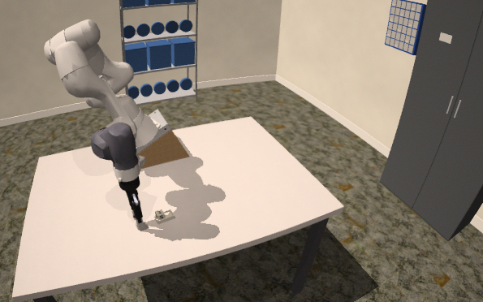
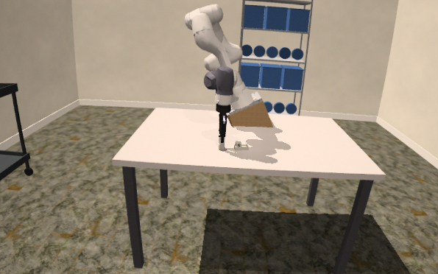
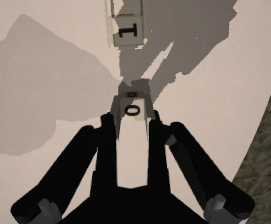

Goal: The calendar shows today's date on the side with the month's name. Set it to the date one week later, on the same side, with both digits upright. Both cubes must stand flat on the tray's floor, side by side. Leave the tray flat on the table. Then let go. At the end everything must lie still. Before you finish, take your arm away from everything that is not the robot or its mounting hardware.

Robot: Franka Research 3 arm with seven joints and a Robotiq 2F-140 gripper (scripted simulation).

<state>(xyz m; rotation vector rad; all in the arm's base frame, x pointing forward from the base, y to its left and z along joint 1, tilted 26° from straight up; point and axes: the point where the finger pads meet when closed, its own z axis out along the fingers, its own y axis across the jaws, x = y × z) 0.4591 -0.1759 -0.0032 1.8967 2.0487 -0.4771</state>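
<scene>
The cube lies 90 mm to the left of my hand, 20 mm below it and 10 mm behind it. Round my hand: grey tray 110 mm to the left, 30 mm below, 10 mm behind.
</scene>
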